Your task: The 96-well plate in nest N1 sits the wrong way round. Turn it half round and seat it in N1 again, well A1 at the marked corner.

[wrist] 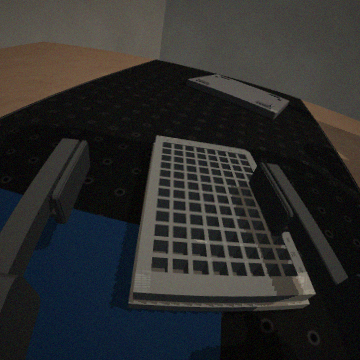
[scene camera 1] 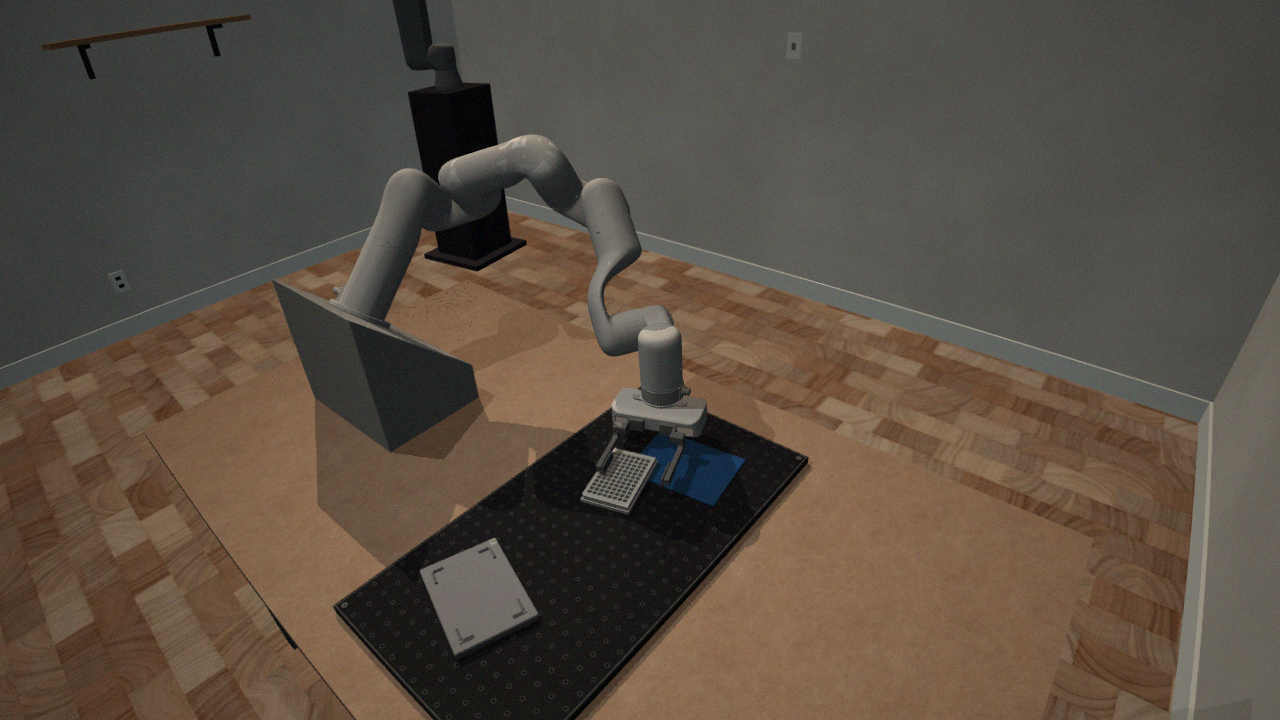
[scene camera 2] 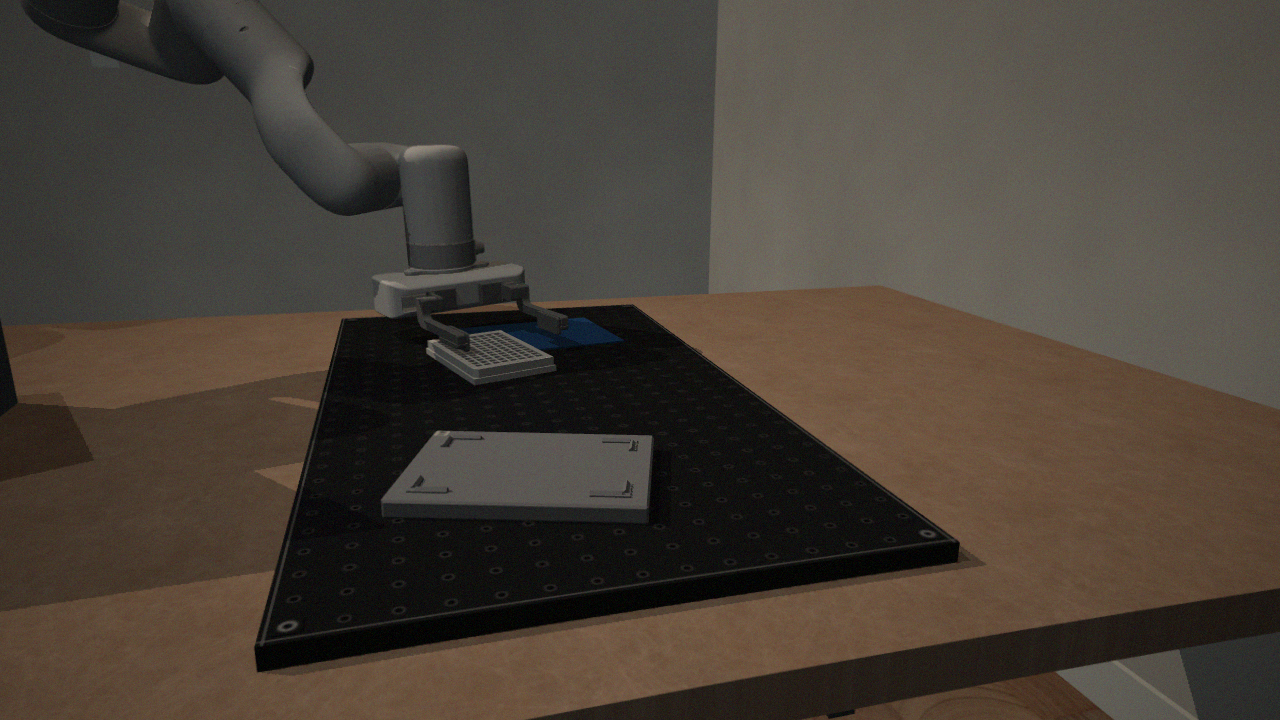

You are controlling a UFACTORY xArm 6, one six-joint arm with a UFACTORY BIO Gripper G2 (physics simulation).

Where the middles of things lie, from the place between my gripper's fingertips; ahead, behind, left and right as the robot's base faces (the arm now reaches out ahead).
Now: hand 5 cm short of the blue rectangle [scene camera 1: 703, 473], 9 cm to the right of it and 3 cm above it. Also, from my hand: grey nest [scene camera 2: 516, 476] 8 cm behind, 29 cm to the right, 2 cm below.
